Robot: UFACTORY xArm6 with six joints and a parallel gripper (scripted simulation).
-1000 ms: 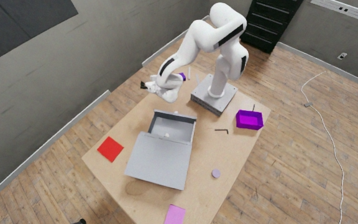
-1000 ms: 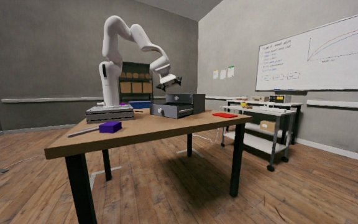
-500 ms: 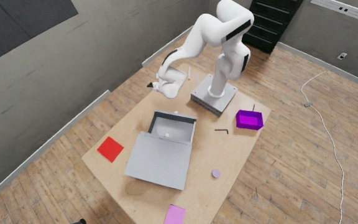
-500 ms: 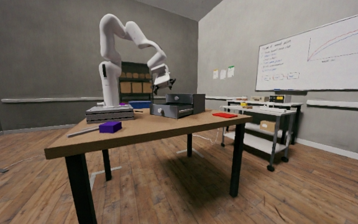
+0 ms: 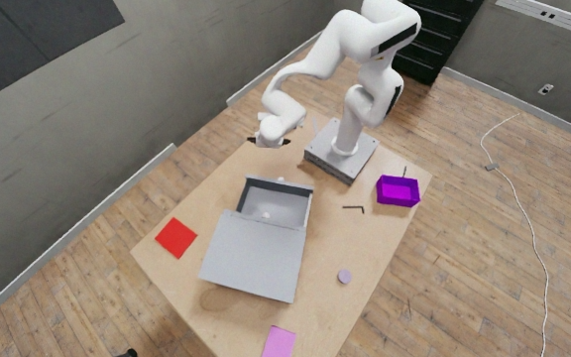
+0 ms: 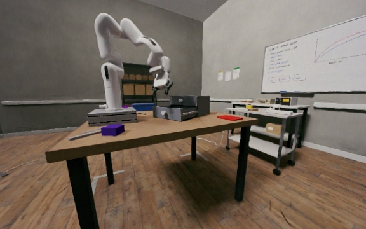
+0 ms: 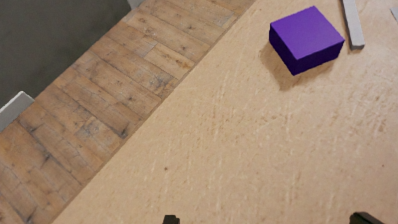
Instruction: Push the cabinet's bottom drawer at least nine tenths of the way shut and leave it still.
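Now: the bottom drawer 180 mm ahead of my hand, 150 mm to the left of it and 160 mm below it. The rest, counted from my hand: grey cabinet: 280 mm ahead, 190 mm to the left, 110 mm below; purple block: 270 mm behind, 90 mm to the right, 170 mm below; red square: 520 mm ahead, 120 mm to the right, 180 mm below.
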